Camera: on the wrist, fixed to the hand. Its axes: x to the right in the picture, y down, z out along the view.
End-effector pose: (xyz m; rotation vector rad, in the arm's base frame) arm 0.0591 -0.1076 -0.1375 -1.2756 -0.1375 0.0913
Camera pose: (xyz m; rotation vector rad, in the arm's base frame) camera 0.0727 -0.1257 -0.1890 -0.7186 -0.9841 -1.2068
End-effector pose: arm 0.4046 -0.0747 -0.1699 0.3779 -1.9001 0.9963
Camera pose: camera 0.3933 -0.0199 -0.1763 1.5488 -0.9272 0.0884
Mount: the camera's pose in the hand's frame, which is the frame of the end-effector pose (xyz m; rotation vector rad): 0.0081 0.0442 -0.0339 0.1837 0.0546 -1.5300
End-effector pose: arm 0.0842 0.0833 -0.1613 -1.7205 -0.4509 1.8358
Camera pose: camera 0.1096 0.0492 -0.1982 -0.7424 -1.1023 0.6400
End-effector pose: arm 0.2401 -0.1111 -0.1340 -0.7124 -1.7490 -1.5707
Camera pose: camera 0.2732 -0.1395 -0.0984 -0.8991 2.0602 1.7815
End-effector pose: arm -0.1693 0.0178 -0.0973 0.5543 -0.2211 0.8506
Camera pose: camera -0.1988 0.0650 -0.1059 0.6764 0.3382 -0.6105
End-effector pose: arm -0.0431 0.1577 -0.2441 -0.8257 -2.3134 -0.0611
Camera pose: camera -0.0026 0.1888 -0.2205 1.1159 -2.2839 -0.4926
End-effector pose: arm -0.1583 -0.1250 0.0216 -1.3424 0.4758 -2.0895
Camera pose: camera -0.1785 -0.1644 -0.0132 1.1802 0.7447 2.1361
